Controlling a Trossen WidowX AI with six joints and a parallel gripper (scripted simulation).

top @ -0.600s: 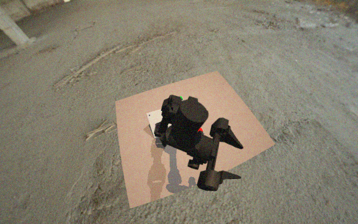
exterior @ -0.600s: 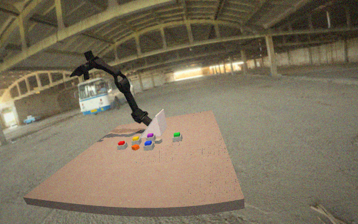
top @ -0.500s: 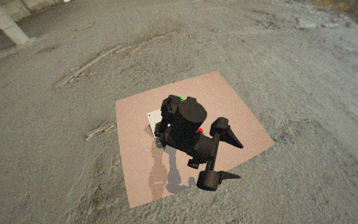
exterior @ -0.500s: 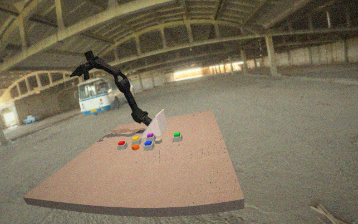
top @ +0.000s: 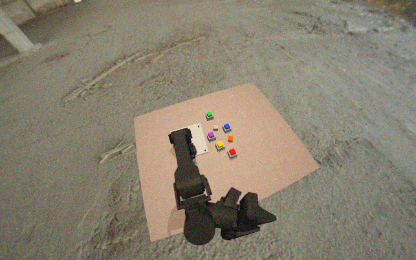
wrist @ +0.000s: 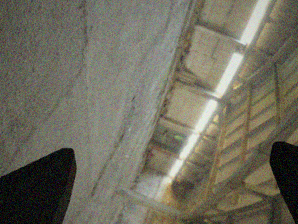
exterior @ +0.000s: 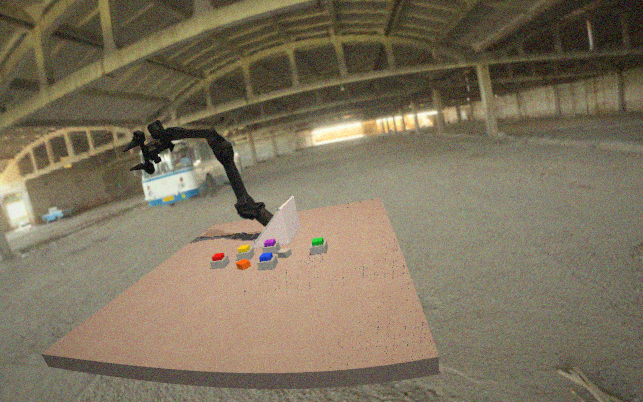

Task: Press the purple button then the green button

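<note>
Right now my gripper tip is 550 mm to the right of the purple button, 400 mm above it and 60 mm short of it. From my gripper tip the other things lie so: orange block 480 mm to the left, 420 mm below, 170 mm ahead; red button 400 mm below, 380 mm to the left, 130 mm ahead; yellow button 460 mm to the left, 400 mm below, 80 mm ahead.
</note>
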